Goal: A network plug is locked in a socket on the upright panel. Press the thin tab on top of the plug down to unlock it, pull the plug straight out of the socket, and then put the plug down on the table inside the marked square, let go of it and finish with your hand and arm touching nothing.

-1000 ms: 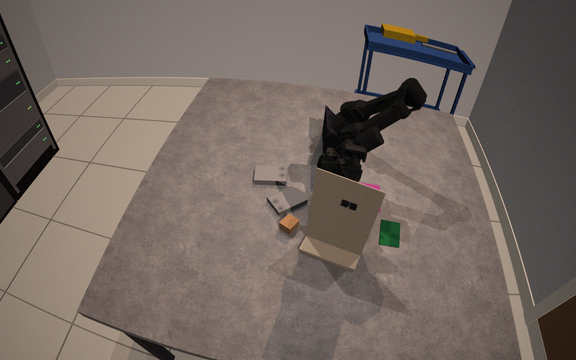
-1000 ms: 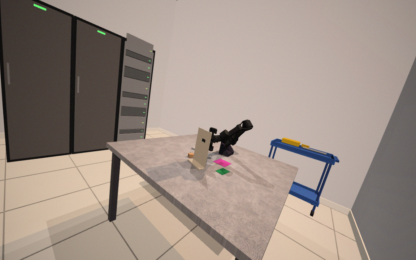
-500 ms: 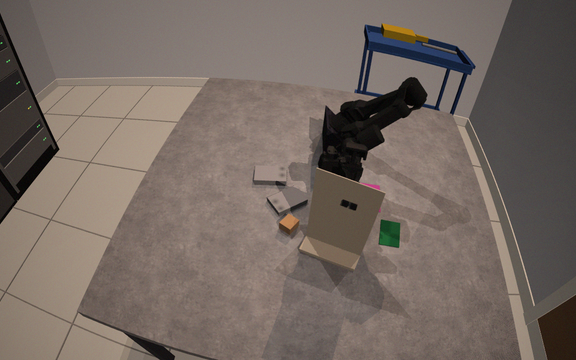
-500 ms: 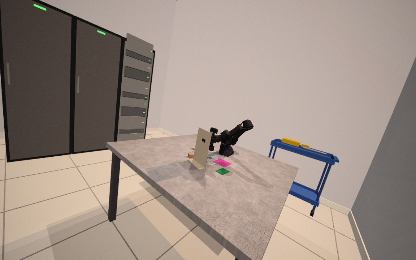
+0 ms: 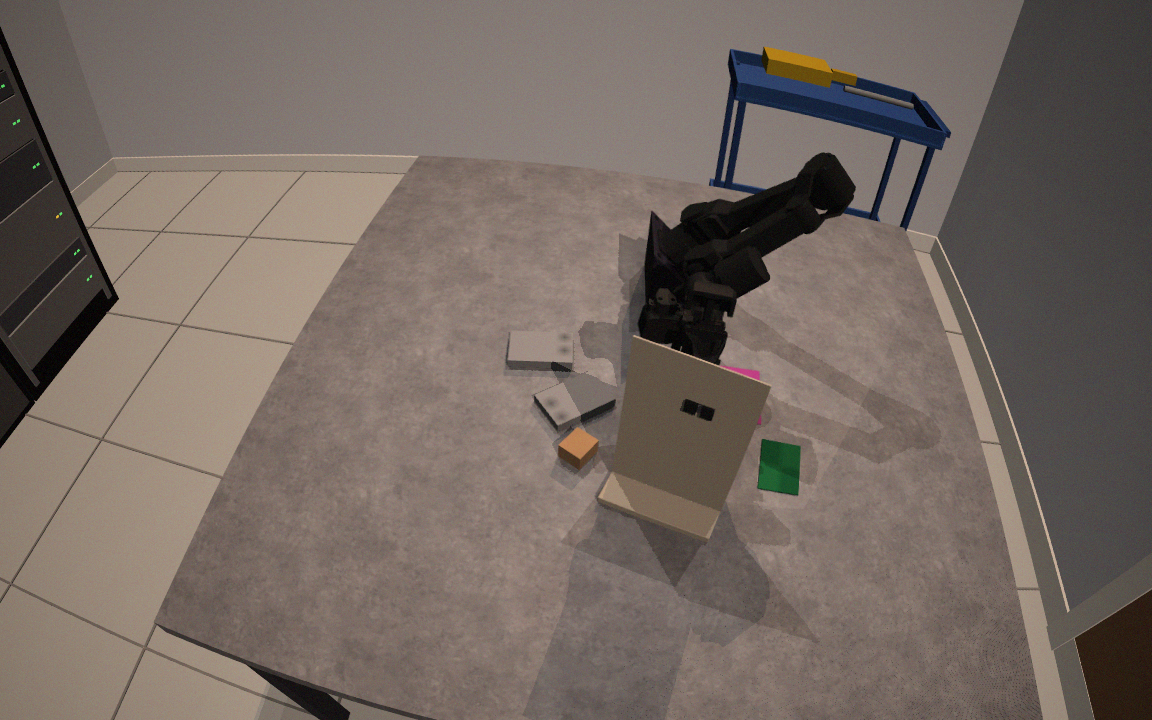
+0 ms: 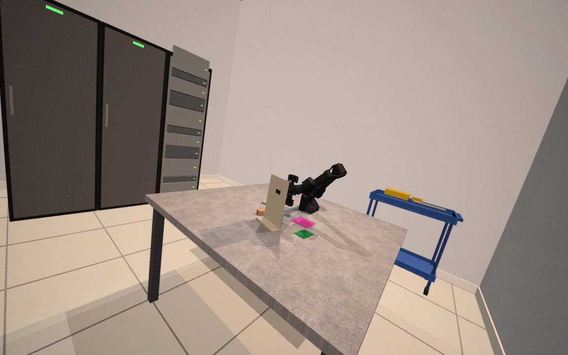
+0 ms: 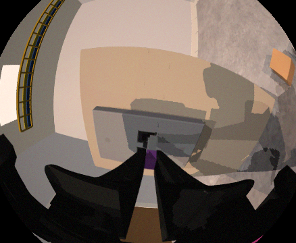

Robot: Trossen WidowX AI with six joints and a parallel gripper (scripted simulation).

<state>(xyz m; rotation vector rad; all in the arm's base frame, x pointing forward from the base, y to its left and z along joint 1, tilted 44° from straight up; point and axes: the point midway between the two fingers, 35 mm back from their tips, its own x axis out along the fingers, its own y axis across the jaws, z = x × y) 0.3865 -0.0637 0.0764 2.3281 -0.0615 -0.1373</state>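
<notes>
Right now the beige upright panel is 4 cm ahead of my gripper tip, 1 cm to the right of it and 7 cm below it.
</notes>
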